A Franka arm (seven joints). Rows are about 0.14 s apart.
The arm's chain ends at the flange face. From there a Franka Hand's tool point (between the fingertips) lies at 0.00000 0.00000 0.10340 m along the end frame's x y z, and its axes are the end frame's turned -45 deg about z.
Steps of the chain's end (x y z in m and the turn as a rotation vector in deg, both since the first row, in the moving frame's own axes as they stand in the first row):
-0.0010 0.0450 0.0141 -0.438 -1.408 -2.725
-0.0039 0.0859 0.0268 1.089 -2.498 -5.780
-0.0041 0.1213 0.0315 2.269 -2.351 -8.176
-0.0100 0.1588 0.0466 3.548 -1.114 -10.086
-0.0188 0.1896 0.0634 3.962 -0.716 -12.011
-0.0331 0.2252 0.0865 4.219 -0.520 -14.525
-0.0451 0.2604 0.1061 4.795 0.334 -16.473
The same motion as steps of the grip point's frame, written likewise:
-0.0349 0.0299 0.0141 0.686 -1.305 -2.725
-0.0655 0.0535 0.0267 2.536 -0.996 -5.780
-0.0892 0.0770 0.0313 3.267 -0.058 -8.176
-0.1168 0.0990 0.0464 3.297 1.721 -10.086
-0.1439 0.1144 0.0631 3.308 2.295 -12.011
-0.1787 0.1293 0.0862 3.351 2.616 -14.525
-0.2104 0.1457 0.1057 3.154 3.627 -16.473

